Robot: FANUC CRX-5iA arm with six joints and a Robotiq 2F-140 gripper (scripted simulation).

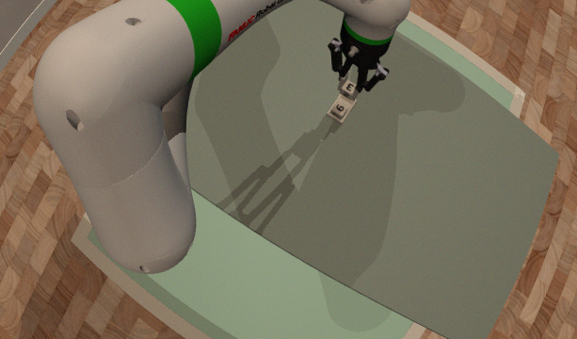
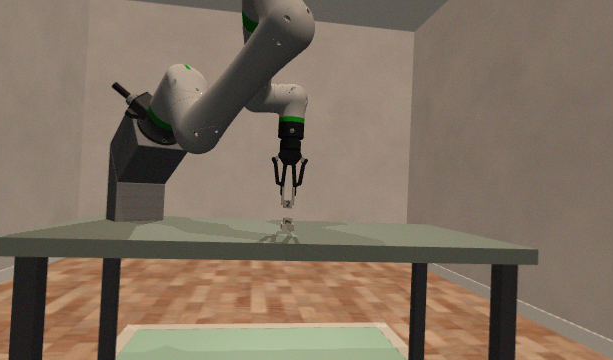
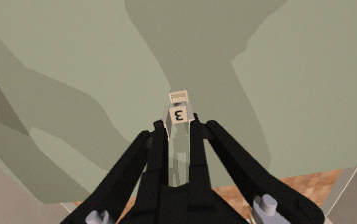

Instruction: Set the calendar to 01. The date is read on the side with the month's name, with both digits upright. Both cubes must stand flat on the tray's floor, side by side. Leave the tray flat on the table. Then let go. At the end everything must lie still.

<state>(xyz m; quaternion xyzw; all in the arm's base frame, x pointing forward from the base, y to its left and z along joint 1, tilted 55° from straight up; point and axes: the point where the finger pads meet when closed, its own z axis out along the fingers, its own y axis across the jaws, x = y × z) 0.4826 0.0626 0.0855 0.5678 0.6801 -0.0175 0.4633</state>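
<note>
Right now my hand is 100 mm above the calendar tray and 20 mm to the left of it.
</note>
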